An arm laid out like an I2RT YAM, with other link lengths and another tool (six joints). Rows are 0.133 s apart.
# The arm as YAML. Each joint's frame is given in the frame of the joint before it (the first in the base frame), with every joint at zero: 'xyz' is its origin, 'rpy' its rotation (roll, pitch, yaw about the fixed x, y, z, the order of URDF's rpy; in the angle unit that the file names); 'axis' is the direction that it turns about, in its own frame. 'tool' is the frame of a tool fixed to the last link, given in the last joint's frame.
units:
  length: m
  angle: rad
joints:
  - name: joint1
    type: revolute
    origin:
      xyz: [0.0, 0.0, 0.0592]
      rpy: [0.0, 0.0, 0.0]
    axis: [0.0, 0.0, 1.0]
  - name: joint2
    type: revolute
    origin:
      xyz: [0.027, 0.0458, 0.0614]
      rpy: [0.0, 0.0, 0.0]
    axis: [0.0, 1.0, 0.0]
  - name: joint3
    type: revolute
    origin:
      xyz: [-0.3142, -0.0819, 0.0]
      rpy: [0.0, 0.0, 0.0]
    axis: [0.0, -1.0, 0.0]
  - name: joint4
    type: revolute
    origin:
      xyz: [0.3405, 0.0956, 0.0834]
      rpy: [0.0, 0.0, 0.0]
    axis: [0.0, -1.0, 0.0]
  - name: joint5
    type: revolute
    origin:
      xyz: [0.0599, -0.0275, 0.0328]
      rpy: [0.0, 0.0, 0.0]
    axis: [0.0, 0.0, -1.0]
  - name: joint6
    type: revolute
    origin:
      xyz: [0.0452, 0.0, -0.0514]
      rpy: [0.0, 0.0, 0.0]
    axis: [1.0, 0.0, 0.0]
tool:
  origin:
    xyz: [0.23, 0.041, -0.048]
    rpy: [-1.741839, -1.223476, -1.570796]
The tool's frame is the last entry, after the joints.
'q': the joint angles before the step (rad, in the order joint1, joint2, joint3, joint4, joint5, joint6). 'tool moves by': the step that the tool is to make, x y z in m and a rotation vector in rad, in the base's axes. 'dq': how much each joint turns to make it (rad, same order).
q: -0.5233 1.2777 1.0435 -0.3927 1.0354 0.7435
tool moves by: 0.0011 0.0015 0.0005 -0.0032 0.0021 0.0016
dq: 0.0064 0.0003 -0.0005 0.0011 0.0061 -0.0006
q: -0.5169 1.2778 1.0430 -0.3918 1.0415 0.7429
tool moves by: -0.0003 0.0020 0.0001 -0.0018 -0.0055 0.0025
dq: 0.0033 -0.0083 -0.0080 0.0029 0.0000 0.0028
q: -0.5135 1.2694 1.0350 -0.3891 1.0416 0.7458
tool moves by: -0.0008 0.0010 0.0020 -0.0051 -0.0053 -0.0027
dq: 0.0035 -0.0051 -0.0026 0.0010 0.0061 0.0041
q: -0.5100 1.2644 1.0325 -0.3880 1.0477 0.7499
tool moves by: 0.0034 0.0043 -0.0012 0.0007 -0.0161 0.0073
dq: 0.0104 -0.0062 -0.0088 0.0015 -0.0024 0.0172
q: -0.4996 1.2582 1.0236 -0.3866 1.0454 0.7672
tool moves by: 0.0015 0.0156 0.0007 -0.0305 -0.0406 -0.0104
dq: 0.0543 -0.0238 -0.0408 0.0103 0.0576 0.0646
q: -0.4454 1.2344 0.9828 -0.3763 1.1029 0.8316
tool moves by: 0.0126 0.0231 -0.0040 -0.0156 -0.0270 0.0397
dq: 0.0679 -0.0254 -0.0442 0.0218 0.0249 0.0311
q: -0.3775 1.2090 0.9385 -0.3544 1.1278 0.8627
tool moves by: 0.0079 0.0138 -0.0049 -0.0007 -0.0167 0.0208
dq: 0.0404 -0.0044 -0.0182 -0.0042 0.0128 0.0374
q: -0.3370 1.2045 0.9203 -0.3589 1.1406 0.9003
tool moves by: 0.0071 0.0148 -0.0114 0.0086 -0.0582 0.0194
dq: 0.0366 -0.0169 -0.0464 0.0139 -0.0023 0.0751
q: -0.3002 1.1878 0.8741 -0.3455 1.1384 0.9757
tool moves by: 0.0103 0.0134 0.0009 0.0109 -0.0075 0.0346
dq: 0.0326 -0.0016 0.0093 -0.0252 -0.0093 0.0204
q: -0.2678 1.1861 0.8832 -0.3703 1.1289 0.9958
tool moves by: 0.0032 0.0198 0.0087 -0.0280 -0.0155 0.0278
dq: 0.0636 -0.0304 -0.0201 0.0033 0.0427 0.0088
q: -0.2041 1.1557 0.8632 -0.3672 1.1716 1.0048
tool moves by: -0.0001 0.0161 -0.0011 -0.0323 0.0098 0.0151
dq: 0.0595 -0.0119 -0.0309 0.0127 0.0556 0.0024
